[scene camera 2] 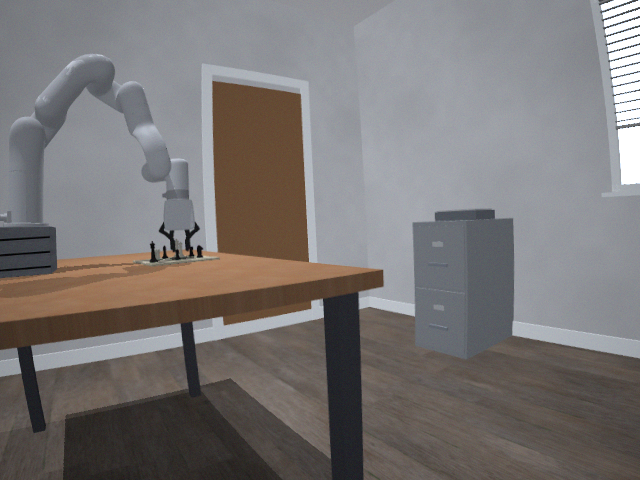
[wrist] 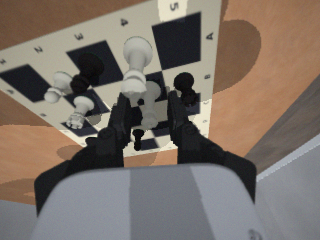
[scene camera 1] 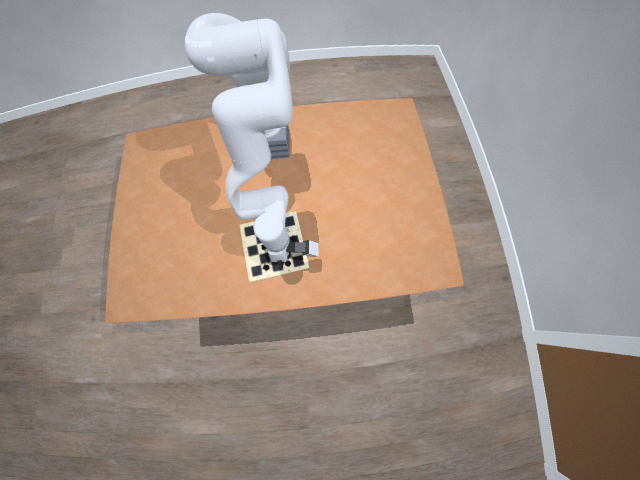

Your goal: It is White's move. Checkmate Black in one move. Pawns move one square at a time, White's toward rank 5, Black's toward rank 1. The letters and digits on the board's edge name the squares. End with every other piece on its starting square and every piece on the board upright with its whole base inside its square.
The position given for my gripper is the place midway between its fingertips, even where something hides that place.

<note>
I see my gripper (scene camera 2: 180,251) and a white piece (wrist: 137,51).
My gripper shows as well in the wrist view (wrist: 149,102).
</note>
